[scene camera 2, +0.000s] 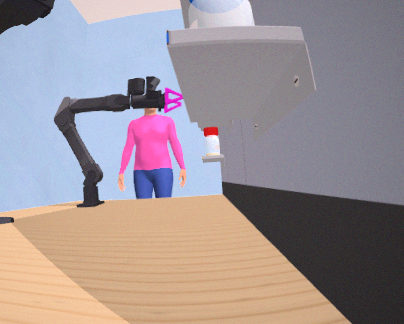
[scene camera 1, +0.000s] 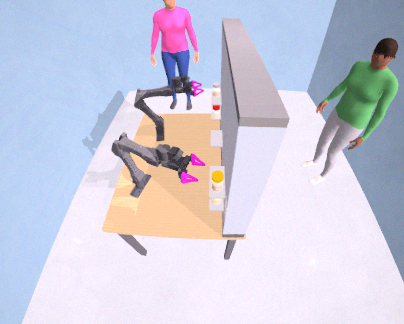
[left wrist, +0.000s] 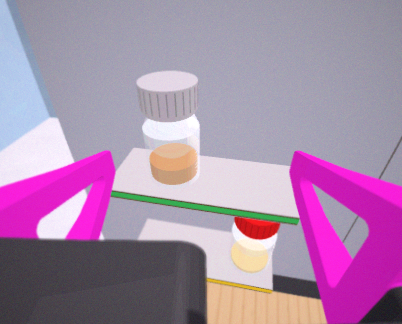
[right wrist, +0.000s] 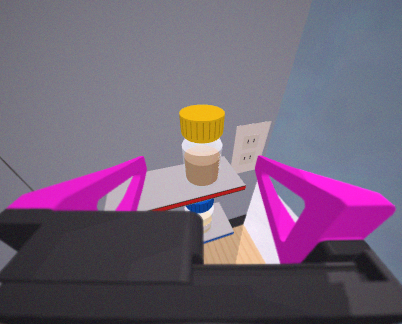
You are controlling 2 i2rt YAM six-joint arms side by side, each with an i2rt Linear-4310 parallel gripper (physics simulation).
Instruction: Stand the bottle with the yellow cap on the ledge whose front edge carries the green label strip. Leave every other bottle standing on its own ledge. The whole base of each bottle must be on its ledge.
Labels:
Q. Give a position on a red-strip ledge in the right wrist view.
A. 162, 187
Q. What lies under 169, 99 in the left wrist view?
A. A grey-capped bottle.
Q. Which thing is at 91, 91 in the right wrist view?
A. A grey wall.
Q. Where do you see a red-capped bottle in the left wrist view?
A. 252, 241

